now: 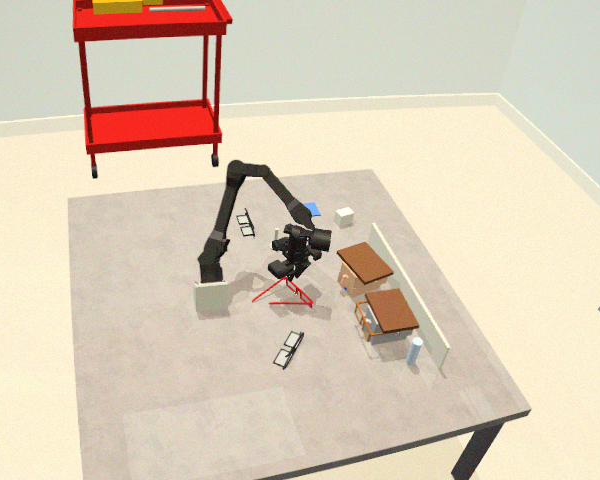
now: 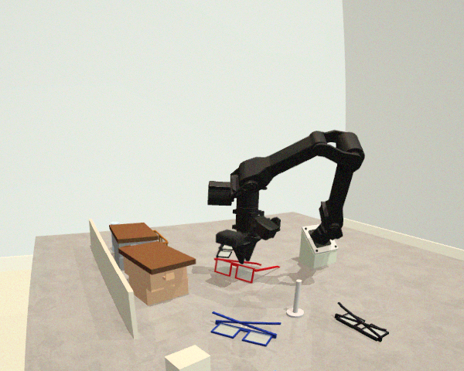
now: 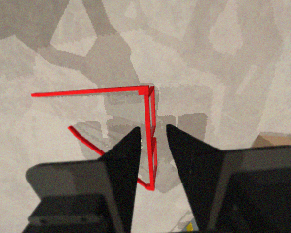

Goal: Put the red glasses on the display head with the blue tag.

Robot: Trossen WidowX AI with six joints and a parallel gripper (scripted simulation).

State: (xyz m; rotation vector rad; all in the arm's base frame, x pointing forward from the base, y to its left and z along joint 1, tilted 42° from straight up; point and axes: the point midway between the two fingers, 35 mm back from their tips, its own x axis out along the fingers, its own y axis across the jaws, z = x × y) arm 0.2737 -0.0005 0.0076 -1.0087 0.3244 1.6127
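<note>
Now: gripper tip 230 mm to the right of the white post and 30 mm above it. From my gripper tip the other things lie so: skin-coloured display head (220 mm ahead, 10 mm to the right); then cream cube (290 mm ahead, 340 mm to the left, 30 mm below); then cream board (360 mm ahead, 110 mm to the right).
</note>
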